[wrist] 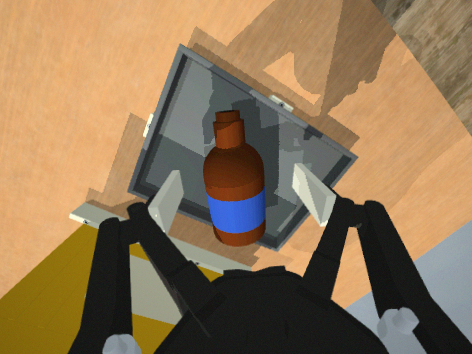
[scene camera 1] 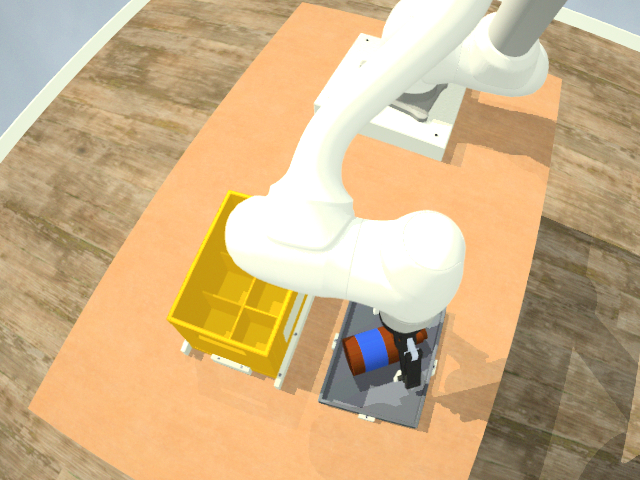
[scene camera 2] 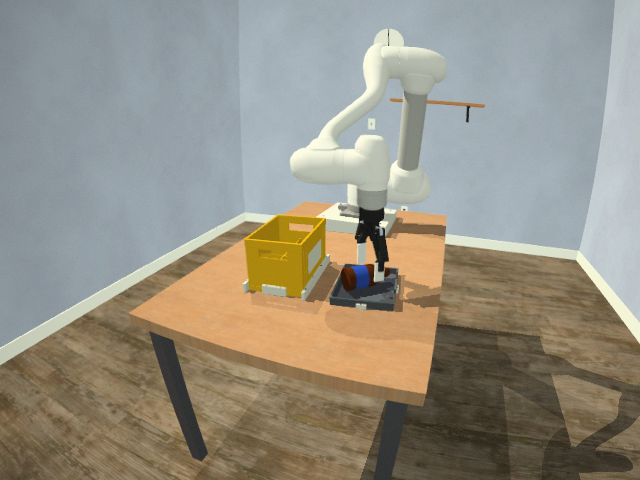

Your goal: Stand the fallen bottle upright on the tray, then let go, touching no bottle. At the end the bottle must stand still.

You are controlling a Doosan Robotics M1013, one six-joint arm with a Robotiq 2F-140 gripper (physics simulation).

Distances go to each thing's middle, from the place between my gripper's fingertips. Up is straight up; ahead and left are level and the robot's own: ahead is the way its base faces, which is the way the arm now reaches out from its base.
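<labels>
My gripper is 1 cm to the left of the brown bottle [wrist: 233, 171], 1 cm short of it and 2 cm above it. White rail [scene camera 1: 285, 364], measured from my hand: 18 cm to the right, 2 cm ahead, 4 cm below.
</labels>
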